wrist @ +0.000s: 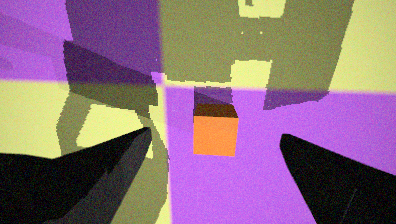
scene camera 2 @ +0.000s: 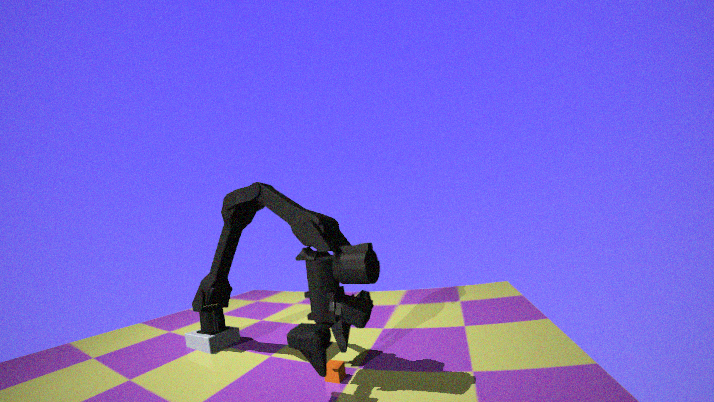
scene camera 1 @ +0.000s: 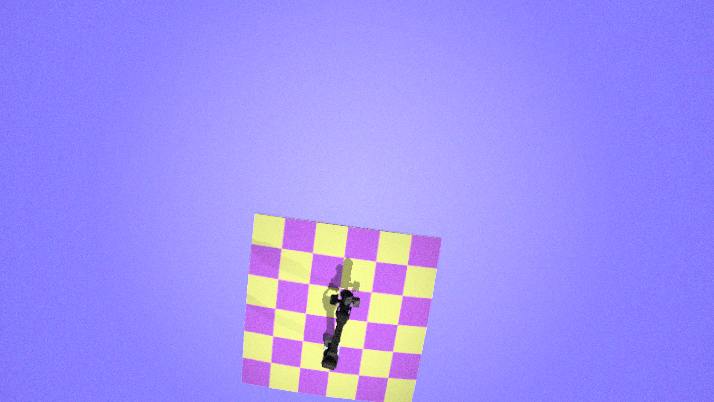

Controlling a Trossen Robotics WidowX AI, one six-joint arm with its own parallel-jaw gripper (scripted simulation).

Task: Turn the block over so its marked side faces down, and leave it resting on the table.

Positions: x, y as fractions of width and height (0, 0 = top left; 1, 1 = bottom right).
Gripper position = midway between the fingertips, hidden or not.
My gripper (scene camera 2: 0.47, 0.90) is open, with nothing in its grasp. I also see a block (wrist: 0.54, 0.56).
My gripper also shows in the wrist view (wrist: 0.54, 0.61).
